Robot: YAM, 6 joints.
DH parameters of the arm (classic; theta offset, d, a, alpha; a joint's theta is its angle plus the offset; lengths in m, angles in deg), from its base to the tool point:
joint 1: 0 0.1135 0.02 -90
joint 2: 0 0 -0.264 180
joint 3: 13.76 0 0.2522 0
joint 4: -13.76 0 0.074 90
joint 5: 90 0 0 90
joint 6: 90 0.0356 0 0
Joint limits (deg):
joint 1: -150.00..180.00
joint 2: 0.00..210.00
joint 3: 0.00..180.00
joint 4: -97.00..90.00
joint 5: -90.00..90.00
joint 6: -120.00..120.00
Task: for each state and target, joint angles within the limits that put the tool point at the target. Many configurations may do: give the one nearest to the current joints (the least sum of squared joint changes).
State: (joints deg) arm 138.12 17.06 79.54 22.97 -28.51 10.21
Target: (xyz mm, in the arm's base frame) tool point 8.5 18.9 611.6
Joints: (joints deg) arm 114.72 45.63 88.98 23.72 26.03 10.21
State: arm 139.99 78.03 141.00 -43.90 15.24 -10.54
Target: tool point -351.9 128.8 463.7
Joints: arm 161.12 101.29 122.15 -49.44 13.02 -10.54
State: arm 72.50 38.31 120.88 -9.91 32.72 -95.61
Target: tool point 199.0 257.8 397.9
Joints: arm 55.75 81.78 81.49 -19.77 32.99 -95.61
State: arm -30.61 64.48 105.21 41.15 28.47 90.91
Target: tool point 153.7 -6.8 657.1
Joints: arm 2.11 75.03 108.71 39.55 20.49 90.91
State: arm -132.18 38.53 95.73 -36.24 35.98 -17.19
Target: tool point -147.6 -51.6 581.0
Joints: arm -150.00 66.07 106.09 -26.11 54.86 -17.19
